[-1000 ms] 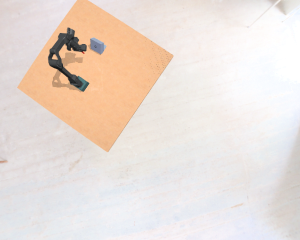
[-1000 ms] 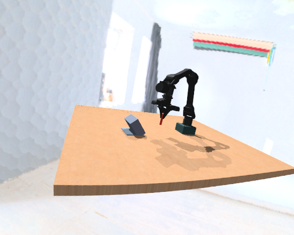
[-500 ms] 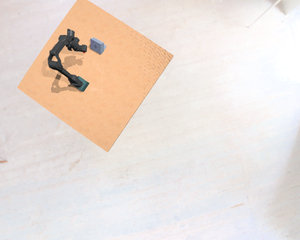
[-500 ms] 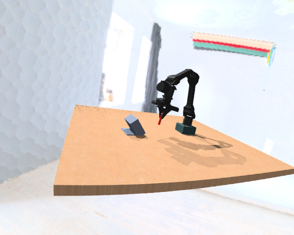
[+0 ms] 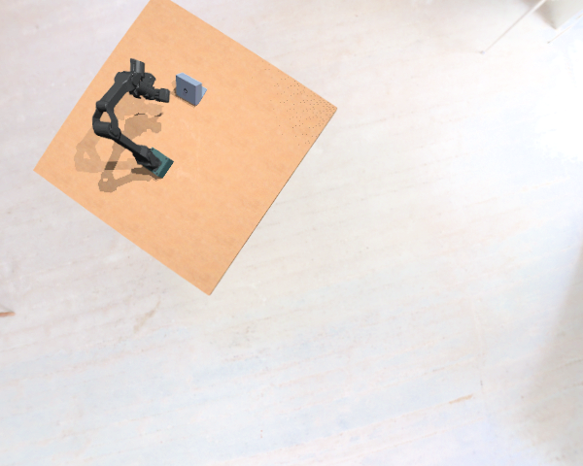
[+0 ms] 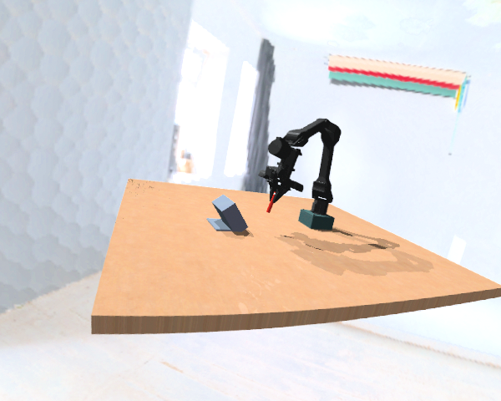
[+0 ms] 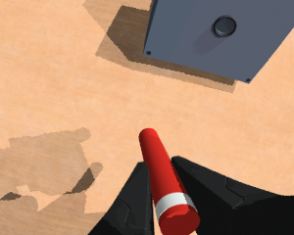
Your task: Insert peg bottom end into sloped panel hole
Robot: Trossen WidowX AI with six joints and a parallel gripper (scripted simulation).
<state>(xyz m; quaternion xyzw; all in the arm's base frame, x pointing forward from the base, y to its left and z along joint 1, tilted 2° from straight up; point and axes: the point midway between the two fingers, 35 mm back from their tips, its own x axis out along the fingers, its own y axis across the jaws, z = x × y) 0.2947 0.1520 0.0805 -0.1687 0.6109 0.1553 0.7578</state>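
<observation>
The sloped panel lies 14 cm ahead of my gripper tip, 7 cm below it and 3 cm to the right of it. Round my gripper tip: peg (2 cm above); flat foot (17 cm ahead, 11 cm below, 3 cm to the right).
</observation>
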